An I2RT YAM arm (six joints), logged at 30 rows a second.
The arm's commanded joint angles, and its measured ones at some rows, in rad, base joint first. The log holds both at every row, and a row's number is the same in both.
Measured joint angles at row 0:
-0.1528 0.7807 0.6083 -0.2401 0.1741 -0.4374
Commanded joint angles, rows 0 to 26:
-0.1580 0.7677 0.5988 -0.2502 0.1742 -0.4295
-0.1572 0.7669 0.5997 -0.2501 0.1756 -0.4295
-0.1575 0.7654 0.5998 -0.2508 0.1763 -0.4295
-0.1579 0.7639 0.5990 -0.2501 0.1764 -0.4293
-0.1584 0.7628 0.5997 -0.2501 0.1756 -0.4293
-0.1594 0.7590 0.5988 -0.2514 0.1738 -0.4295
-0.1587 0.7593 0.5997 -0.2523 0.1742 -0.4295
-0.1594 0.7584 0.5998 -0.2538 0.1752 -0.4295
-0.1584 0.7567 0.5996 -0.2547 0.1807 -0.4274
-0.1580 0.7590 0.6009 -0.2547 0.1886 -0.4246
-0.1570 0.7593 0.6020 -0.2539 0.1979 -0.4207
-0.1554 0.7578 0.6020 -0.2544 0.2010 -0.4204
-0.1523 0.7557 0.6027 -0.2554 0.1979 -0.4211
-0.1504 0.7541 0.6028 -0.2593 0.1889 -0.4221
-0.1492 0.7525 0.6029 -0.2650 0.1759 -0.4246
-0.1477 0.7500 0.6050 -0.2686 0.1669 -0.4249
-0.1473 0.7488 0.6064 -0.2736 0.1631 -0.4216
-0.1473 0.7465 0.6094 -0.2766 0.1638 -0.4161
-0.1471 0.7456 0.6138 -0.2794 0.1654 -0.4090
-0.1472 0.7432 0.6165 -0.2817 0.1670 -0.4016
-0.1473 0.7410 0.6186 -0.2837 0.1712 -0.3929
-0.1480 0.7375 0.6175 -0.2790 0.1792 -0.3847
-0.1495 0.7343 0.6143 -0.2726 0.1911 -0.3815
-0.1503 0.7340 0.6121 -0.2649 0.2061 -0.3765
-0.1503 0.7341 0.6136 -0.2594 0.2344 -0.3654
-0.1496 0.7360 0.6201 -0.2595 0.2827 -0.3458
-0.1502 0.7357 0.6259 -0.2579 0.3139 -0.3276
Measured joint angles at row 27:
-0.1520 0.7460 0.6083 -0.2649 0.2031 -0.3958
